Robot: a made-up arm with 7 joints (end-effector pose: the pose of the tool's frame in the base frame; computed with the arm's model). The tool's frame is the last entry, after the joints.
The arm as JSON. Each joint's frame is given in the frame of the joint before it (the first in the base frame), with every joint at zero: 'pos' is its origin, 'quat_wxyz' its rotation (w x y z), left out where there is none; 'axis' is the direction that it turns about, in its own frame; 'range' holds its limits. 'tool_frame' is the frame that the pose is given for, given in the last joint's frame.
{
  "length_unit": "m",
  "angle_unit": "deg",
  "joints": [
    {
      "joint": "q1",
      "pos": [
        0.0,
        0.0,
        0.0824
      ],
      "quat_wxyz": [
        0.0,
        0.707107,
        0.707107,
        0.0
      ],
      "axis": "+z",
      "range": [
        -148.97,
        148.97
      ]
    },
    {
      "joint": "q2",
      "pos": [
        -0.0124,
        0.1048,
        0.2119
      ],
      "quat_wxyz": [
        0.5,
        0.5,
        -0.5,
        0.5
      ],
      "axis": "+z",
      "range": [
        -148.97,
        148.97
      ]
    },
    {
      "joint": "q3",
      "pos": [
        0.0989,
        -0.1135,
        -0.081
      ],
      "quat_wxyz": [
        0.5,
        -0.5,
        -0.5,
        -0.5
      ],
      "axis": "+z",
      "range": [
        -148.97,
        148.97
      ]
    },
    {
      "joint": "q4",
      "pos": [
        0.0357,
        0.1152,
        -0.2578
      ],
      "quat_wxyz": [
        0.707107,
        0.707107,
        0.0,
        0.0
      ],
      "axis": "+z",
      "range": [
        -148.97,
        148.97
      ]
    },
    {
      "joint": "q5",
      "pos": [
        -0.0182,
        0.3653,
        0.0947
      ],
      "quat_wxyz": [
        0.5,
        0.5,
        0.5,
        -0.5
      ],
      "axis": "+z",
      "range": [
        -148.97,
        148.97
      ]
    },
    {
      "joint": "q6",
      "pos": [
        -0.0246,
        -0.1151,
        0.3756
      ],
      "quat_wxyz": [
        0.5,
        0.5,
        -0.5,
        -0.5
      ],
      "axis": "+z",
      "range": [
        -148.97,
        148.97
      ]
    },
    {
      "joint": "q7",
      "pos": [
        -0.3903,
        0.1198,
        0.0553
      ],
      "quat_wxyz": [
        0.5,
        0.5,
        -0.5,
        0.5
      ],
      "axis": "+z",
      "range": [
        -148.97,
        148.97
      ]
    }
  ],
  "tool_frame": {
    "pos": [
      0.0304,
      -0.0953,
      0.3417
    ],
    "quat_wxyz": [
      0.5,
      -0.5,
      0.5,
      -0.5
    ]
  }
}
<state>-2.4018 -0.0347 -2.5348 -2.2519 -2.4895 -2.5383 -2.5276</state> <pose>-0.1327 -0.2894 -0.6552 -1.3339 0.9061 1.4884</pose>
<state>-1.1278 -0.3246 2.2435 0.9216 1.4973 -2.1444 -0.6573</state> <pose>-0.4330 0.7070 -0.1700 1.0827 -0.0599 -1.0064</pose>
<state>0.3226 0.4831 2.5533 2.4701 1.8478 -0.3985 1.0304</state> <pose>0.3265 0.2203 -0.7628 2.6809 0.5707 0.1594</pose>
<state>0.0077 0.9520 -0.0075 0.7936 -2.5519 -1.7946 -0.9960</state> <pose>-0.0835 0.2455 -0.7472 1.3722 0.1036 0.7204</pose>
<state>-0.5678 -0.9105 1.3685 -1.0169 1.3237 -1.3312 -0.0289</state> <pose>-0.0221 0.1487 0.2995 1.0994 1.6637 -0.7458</pose>
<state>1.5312 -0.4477 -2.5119 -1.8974 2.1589 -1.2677 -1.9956</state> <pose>0.2893 -0.0846 -0.4027 0.5808 0.5935 -0.0084</pose>
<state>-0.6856 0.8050 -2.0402 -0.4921 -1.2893 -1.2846 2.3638</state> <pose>-0.3459 0.4138 -0.7219 1.6520 2.2636 -1.3314</pose>
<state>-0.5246 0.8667 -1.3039 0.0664 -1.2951 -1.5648 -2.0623</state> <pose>-0.1808 0.4017 -0.7809 0.6320 1.1508 -0.9056</pose>
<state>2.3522 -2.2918 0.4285 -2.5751 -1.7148 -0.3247 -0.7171</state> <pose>-0.1602 -0.1249 0.4617 -1.5884 -0.6027 1.1733</pose>
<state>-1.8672 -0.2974 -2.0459 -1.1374 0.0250 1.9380 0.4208</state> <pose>0.0072 0.3176 -0.2874 -0.6921 2.1465 1.6701</pose>
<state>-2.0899 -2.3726 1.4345 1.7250 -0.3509 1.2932 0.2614</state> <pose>0.5021 0.3278 0.1617 1.7586 -1.9688 1.3996</pose>
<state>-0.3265 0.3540 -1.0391 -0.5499 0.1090 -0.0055 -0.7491</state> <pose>-0.0281 0.3122 -0.0713 -0.5525 1.5994 -0.7215</pose>
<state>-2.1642 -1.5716 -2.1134 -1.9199 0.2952 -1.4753 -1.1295</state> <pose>-0.3221 -0.1493 0.2399 -1.4463 -0.2388 -0.3298</pose>
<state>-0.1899 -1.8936 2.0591 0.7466 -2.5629 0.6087 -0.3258</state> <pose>0.2007 -0.0981 -0.0600 1.4234 1.7438 1.6584</pose>
